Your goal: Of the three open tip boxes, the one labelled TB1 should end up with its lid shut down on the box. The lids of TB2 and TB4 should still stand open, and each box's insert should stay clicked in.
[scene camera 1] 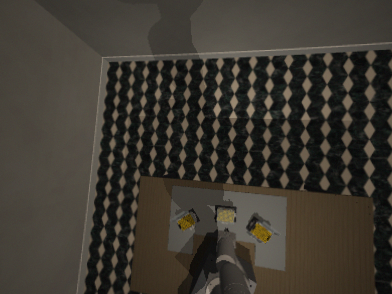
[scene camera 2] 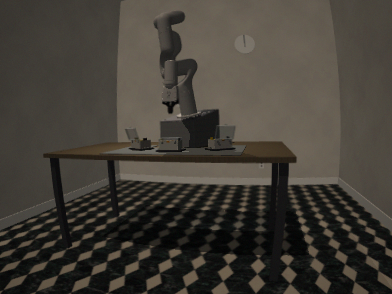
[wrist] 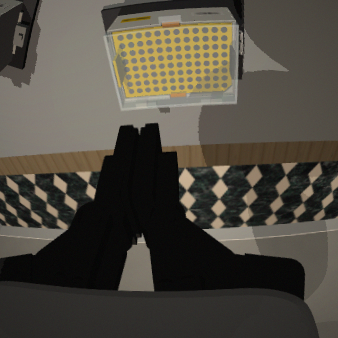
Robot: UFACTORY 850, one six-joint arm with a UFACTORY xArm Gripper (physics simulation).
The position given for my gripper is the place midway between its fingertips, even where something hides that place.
Note:
In view: my gripper (wrist: pixel 144 148) and a grey mat (wrist: pixel 65 100).

